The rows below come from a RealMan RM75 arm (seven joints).
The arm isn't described. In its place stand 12 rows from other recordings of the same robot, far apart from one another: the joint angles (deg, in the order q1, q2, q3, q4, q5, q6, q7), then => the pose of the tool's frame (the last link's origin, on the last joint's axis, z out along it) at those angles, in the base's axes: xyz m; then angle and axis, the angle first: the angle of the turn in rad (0 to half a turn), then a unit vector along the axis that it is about.
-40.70, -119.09, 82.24, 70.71, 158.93, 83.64, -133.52 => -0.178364, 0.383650, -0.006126, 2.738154, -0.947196, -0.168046, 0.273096
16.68, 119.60, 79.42, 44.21, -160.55, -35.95, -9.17 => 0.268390, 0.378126, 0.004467, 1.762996, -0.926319, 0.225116, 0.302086
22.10, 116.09, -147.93, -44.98, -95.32, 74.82, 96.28 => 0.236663, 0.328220, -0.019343, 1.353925, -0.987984, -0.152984, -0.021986
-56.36, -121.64, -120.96, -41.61, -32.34, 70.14, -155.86 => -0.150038, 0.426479, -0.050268, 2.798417, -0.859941, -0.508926, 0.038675
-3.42, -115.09, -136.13, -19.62, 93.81, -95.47, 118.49 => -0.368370, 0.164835, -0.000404, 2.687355, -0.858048, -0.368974, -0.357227
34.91, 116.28, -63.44, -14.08, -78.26, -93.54, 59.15 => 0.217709, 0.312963, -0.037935, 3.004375, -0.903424, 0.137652, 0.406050
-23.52, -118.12, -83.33, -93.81, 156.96, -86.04, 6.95 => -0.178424, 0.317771, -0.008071, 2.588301, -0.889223, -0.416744, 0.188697
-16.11, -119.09, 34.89, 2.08, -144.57, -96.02, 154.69 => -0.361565, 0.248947, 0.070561, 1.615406, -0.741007, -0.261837, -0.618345
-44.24, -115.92, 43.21, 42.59, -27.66, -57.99, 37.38 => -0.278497, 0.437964, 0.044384, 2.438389, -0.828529, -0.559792, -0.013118
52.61, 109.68, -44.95, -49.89, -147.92, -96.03, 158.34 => 0.187939, 0.416996, 0.077387, 2.869830, -0.799506, 0.599630, -0.035132
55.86, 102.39, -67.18, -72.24, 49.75, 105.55, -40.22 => 0.072715, 0.403587, 0.112190, 2.893007, -0.972574, 0.198406, -0.121391
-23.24, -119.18, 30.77, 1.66, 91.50, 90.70, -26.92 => -0.291078, 0.260856, -0.048448, 2.460835, -0.895469, -0.141936, -0.421889
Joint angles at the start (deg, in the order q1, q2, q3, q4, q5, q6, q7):
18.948, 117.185, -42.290, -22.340, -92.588, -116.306, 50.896
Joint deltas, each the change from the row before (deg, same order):
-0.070, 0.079, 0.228, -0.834, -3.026, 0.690, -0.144
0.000, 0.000, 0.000, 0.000, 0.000, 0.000, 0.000
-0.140, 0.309, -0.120, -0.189, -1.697, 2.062, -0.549
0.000, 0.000, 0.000, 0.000, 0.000, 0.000, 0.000
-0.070, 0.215, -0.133, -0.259, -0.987, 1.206, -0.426
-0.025, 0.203, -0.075, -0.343, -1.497, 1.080, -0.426
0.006, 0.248, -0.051, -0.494, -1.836, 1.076, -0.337
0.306, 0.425, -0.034, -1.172, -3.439, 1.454, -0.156
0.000, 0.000, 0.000, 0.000, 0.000, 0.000, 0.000
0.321, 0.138, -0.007, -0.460, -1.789, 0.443, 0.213
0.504, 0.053, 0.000, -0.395, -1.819, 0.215, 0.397
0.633, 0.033, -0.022, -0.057, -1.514, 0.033, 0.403
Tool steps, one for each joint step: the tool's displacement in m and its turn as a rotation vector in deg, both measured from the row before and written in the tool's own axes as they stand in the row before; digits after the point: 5 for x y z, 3 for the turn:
0.00483, 0.00172, -0.00048, -1.133, 2.714, 0.423
0.00000, 0.00000, 0.00000, 0.000, 0.000, 0.000
0.00725, -0.00027, 0.00114, 0.525, 2.382, 0.258
0.00000, 0.00000, 0.00000, 0.000, 0.000, 0.000
0.00407, -0.00023, 0.00100, 0.196, 1.453, -0.090
0.00438, 0.00036, 0.00100, -0.213, 1.752, -0.049
0.00465, 0.00061, 0.00126, -0.463, 2.003, -0.015
0.00627, 0.00035, 0.00290, -1.453, 3.481, -0.091
0.00000, 0.00000, 0.00000, 0.000, 0.000, 0.000
0.00232, 0.00014, 0.00166, -1.051, 1.613, 0.197
0.00138, -0.00029, 0.00172, -1.314, 1.532, 0.266
0.00066, -0.00029, 0.00234, -1.360, 1.087, 0.370

